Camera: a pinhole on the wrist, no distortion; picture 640 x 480 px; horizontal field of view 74.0 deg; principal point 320.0 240.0 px. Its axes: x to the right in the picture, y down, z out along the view. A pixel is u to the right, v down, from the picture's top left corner.
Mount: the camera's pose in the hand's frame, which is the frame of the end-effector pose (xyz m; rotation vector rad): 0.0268 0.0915 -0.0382 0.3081 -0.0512 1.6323
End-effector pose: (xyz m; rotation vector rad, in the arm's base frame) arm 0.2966 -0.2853 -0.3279 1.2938 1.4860 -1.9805
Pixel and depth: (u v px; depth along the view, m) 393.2 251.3 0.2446
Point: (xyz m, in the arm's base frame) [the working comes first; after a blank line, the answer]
In the camera's frame: 0.0422 0.0065 0.2446

0.2276 -0.4868 -0.4142
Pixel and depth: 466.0 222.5 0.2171
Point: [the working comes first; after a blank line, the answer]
In the camera's frame: 0.0746 -0.0089 0.2171

0.2607 -0.4809 -0.4446
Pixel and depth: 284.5 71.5 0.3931
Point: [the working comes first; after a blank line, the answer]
In the camera's frame: -0.0329 -0.1560 0.3931

0.0174 -0.4965 -0.5133
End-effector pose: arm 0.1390 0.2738 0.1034 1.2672 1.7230 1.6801
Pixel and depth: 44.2 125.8 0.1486
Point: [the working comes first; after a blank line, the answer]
In the camera's frame: -0.0965 -0.0400 0.1486

0.1434 0.3996 0.0883
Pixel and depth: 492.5 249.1 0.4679
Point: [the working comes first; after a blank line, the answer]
In the camera's frame: 0.1901 0.0100 0.4679

0.5205 0.5731 0.2078
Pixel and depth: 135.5 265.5 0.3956
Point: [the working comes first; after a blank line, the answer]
In the camera's frame: -0.1719 0.0238 0.3956

0.2967 0.5330 -0.0833
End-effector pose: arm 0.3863 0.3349 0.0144 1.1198 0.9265 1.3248
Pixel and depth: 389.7 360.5 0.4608
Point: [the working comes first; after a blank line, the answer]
In the camera's frame: 0.0756 0.1308 0.4608

0.7983 0.2645 0.1703
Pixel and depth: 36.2 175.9 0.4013
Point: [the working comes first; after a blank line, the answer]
In the camera's frame: -0.2682 -0.0606 0.4013

0.7273 0.4978 -0.1442
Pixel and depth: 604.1 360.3 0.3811
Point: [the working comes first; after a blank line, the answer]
In the camera's frame: 0.2550 0.1080 0.3811

0.7122 0.2522 0.3477
